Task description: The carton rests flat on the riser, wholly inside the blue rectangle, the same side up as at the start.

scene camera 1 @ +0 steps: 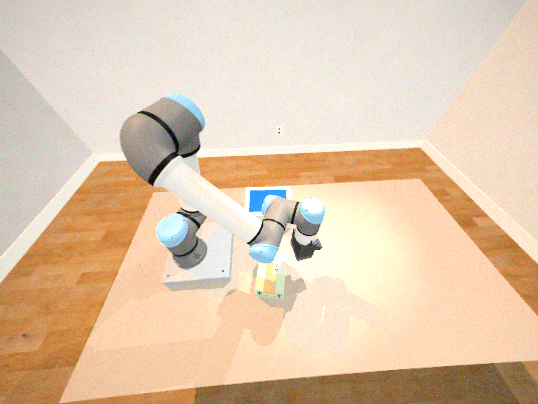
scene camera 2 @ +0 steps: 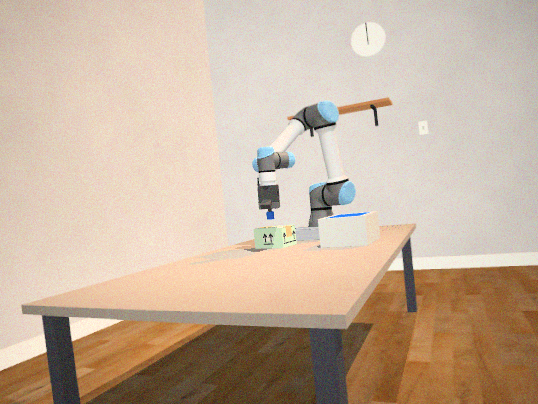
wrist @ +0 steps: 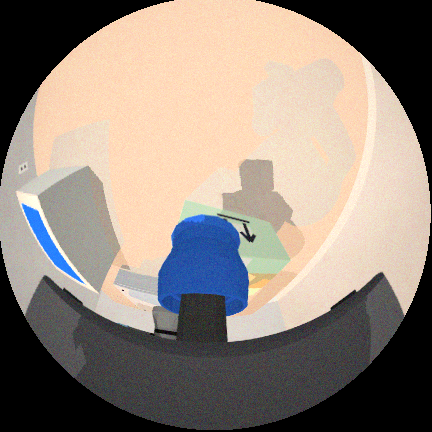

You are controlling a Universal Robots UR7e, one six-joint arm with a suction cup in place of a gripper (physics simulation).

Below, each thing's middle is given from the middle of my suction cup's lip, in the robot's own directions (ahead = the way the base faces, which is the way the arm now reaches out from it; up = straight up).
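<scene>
Riser [scene camera 2: 356, 229]: 33 cm to the left of my suction cup, 9 cm behind, 9 cm below. Carton [scene camera 1: 270, 281]: my suction cup 10 cm above it, 12 cm past it, 3 cm to the left of it. Nearest to my suction cup of the things named here, going by their middles: the carton.
</scene>
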